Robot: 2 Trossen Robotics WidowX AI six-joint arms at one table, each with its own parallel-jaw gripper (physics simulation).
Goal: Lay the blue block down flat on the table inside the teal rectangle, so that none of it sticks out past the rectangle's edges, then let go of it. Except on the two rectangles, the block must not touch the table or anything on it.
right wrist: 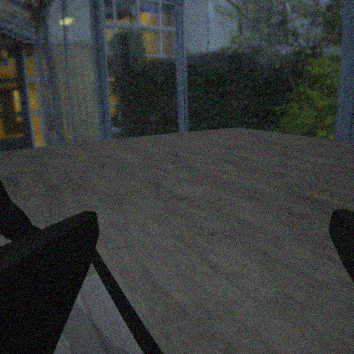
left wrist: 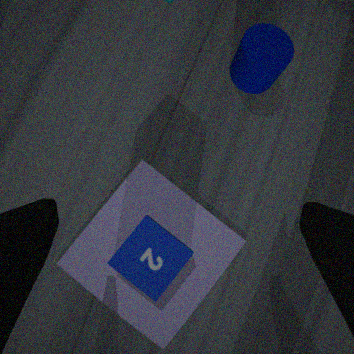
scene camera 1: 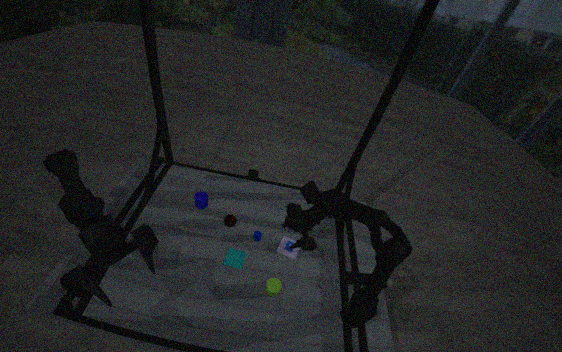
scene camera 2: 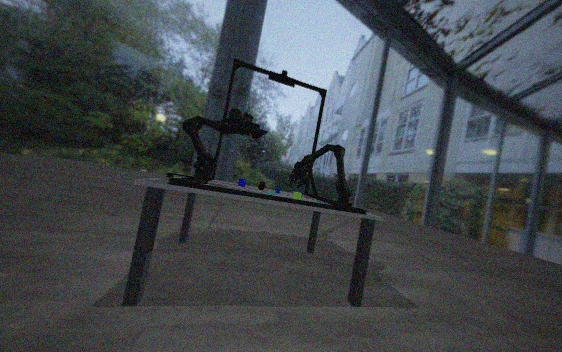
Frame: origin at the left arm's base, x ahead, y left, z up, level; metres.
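Seen in the pictures: left gripper, fingertip midpoint: (left wrist: 181, 212) (scene camera 1: 286, 237) (scene camera 2: 293, 187); right gripper, fingertip midpoint: (right wrist: 214, 222) (scene camera 1: 133, 289) (scene camera 2: 263, 129); left arm's base, origin of the base link: (scene camera 1: 352, 317) (scene camera 2: 342, 204); right arm's base, origin of the base link: (scene camera 2: 199, 179).
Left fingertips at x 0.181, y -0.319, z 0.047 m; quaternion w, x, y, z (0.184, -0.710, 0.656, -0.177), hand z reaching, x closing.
Observation:
Offsets run from my left fingertips to a thing's top centre. "spot": to the spot under its first point.
The blue block {dz -0.047, dx -0.024, dy +0.011 m} (scene camera 1: 289, 245) (left wrist: 135, 252), marked with a white 2, sits inside the pale lavender rectangle {spot: dz -0.065, dx -0.014, dy +0.042 m} (scene camera 1: 288, 254) (left wrist: 90, 260). The teal rectangle {spot: dz -0.065, dx +0.196, dy +0.037 m} (scene camera 1: 234, 258) lies to its left in scene camera 1; a sliver of it shows at the top edge of the left wrist view. My left gripper (scene camera 1: 291, 236) (left wrist: 181, 212) is open above the block, its fingers wide apart on either side of the lavender rectangle in the left wrist view, holding nothing. My right gripper (scene camera 1: 132, 289) (right wrist: 214, 222) is open and empty, raised at the left of scene camera 1.
A small blue cylinder {dz -0.035, dx +0.099, dy -0.044 m} (scene camera 1: 257, 236) (scene camera 2: 277, 191) (left wrist: 262, 57) stands between the two rectangles, toward the back. A lime cylinder {dz -0.022, dx +0.074, dy +0.166 m} (scene camera 1: 274, 286) (scene camera 2: 297, 195) stands nearer the front. A dark red object {dz -0.016, dx +0.203, dy -0.117 m} (scene camera 1: 230, 220) (scene camera 2: 261, 185) and a larger blue cylinder {dz -0.012, dx +0.321, dy -0.226 m} (scene camera 1: 201, 200) (scene camera 2: 242, 183) stand farther back left.

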